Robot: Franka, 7 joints.
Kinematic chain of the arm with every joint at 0, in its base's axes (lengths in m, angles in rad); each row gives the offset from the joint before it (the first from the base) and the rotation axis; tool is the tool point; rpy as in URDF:
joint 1: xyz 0 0 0.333 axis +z
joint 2: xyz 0 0 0 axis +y
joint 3: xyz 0 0 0.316 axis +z
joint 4: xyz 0.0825 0 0 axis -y
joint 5: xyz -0.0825 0 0.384 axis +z
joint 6: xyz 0 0 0 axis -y
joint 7: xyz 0.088 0 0 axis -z
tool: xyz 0 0 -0.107 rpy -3.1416 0 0
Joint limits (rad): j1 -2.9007..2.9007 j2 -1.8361..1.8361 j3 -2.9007..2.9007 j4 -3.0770..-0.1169 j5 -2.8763..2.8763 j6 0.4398..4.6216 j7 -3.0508..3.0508
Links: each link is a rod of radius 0.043 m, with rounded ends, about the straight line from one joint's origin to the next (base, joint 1, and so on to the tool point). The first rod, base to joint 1, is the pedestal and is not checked.
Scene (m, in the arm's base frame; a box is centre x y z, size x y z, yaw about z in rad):
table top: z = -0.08
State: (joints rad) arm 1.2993 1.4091 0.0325 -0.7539 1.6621 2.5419 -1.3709
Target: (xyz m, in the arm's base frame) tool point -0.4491 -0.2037 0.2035
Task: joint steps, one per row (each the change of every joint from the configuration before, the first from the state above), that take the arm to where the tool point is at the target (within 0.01 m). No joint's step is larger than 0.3 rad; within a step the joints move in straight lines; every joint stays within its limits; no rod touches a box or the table.
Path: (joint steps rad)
1: -0.0272 -0.1004 0.2448 -0.2785 -0.0881 0.0220 0.0914
2: -0.0273 -0.1005 0.2447 -0.2784 -0.0880 0.0221 0.0914
3: -0.0272 -0.1004 0.2448 -0.2785 -0.0881 0.0220 0.0915
4: -0.0273 -0.1004 0.2447 -0.2784 -0.0881 0.0221 0.0914
5: 0.2753 0.1887 0.0783 -0.1609 0.0804 -0.1429 -0.1219
6: 0.2753 0.1888 0.0782 -0.1608 0.0804 -0.1429 -0.1219
7: 0.2752 0.1887 0.0782 -0.1608 0.0803 -0.1429 -0.1219

